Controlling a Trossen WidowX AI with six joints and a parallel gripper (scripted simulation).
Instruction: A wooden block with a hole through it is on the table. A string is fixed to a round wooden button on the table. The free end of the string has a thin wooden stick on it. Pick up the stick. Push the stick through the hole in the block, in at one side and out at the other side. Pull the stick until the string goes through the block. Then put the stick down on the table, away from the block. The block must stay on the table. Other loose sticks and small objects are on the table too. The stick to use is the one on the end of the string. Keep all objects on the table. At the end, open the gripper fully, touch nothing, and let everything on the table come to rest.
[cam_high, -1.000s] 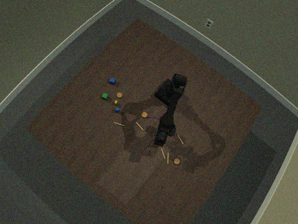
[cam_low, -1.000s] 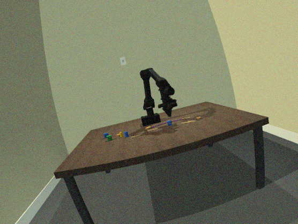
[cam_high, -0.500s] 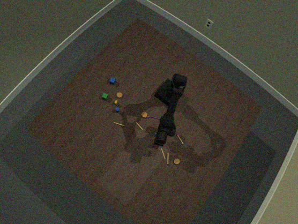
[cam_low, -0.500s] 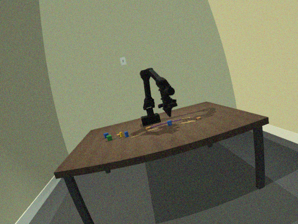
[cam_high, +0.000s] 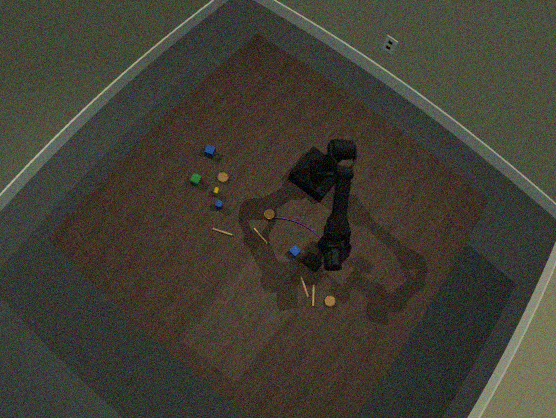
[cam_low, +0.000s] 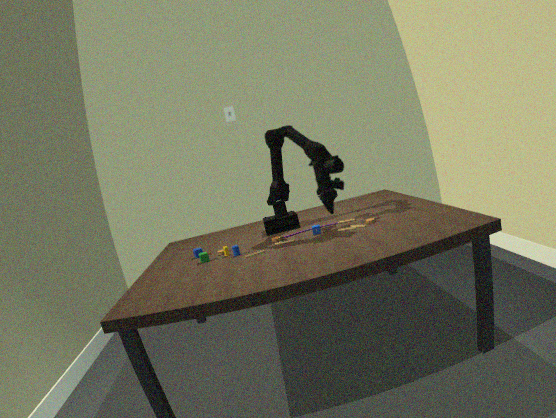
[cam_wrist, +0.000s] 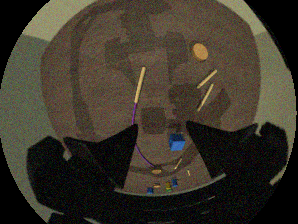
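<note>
Now: the thin stick 4 cm behind my gripper tip, 5 cm to the left of it and 6 cm below it. The rest, counted from my gripper tip: green cube 7 cm ahead, 54 cm to the right, 4 cm below; round wooden button 1 cm behind, 24 cm to the right, 5 cm below; yellow block 5 cm ahead, 44 cm to the right, 4 cm below.
</note>
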